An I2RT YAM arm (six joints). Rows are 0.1 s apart.
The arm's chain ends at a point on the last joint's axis. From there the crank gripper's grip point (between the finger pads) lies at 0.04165 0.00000 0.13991 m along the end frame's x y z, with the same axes.
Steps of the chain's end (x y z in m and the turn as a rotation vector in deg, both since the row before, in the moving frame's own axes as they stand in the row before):
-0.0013, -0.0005, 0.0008, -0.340, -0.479, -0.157
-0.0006, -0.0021, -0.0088, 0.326, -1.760, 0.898
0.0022, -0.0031, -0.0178, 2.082, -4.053, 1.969
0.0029, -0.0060, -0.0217, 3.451, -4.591, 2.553
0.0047, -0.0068, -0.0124, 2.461, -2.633, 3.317
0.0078, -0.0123, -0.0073, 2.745, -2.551, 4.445
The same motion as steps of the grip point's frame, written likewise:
-0.0025, 0.0002, 0.0011, -0.340, -0.479, -0.157
-0.0049, -0.0023, -0.0076, 0.326, -1.760, 0.898
-0.0077, -0.0070, -0.0153, 2.082, -4.053, 1.969
-0.0083, -0.0129, -0.0190, 3.451, -4.591, 2.553
-0.0017, -0.0106, -0.0107, 2.461, -2.633, 3.317
0.0017, -0.0161, -0.0057, 2.745, -2.551, 4.445

